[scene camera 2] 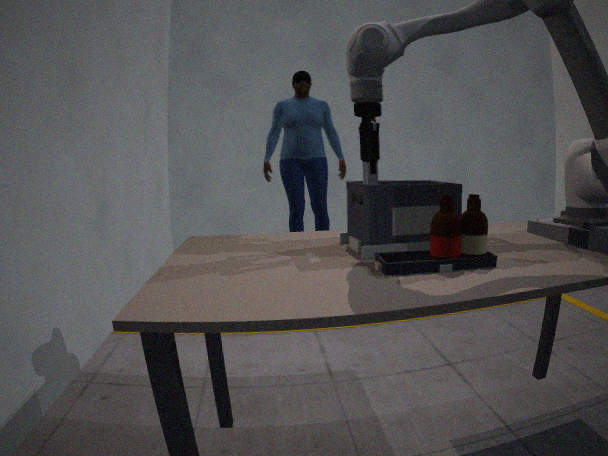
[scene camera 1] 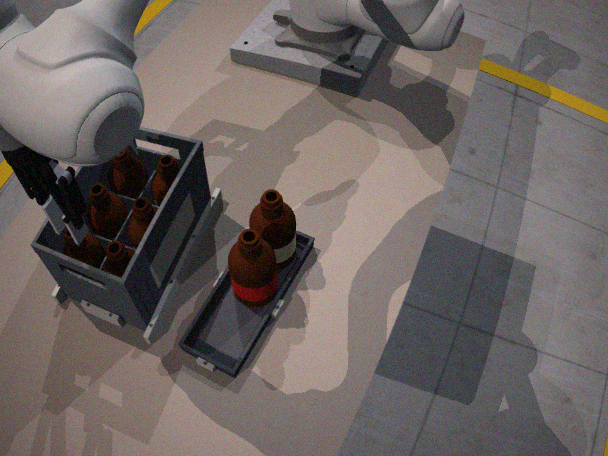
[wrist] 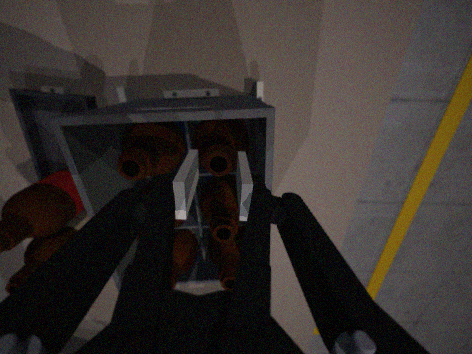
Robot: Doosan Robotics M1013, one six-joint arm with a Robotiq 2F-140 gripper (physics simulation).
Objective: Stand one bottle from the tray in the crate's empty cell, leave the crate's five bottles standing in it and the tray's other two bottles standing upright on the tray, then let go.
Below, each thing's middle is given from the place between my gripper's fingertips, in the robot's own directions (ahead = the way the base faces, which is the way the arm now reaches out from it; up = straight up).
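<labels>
Looking at the pale rail (scene camera 1: 167,297), I find it 150 mm below my hand, 130 mm to the left of it and 100 mm behind it. The cream-label bottle (scene camera 1: 275,221) is here too, and that bottle is 250 mm to the left of my hand, 190 mm behind it and 80 mm below it.
</labels>
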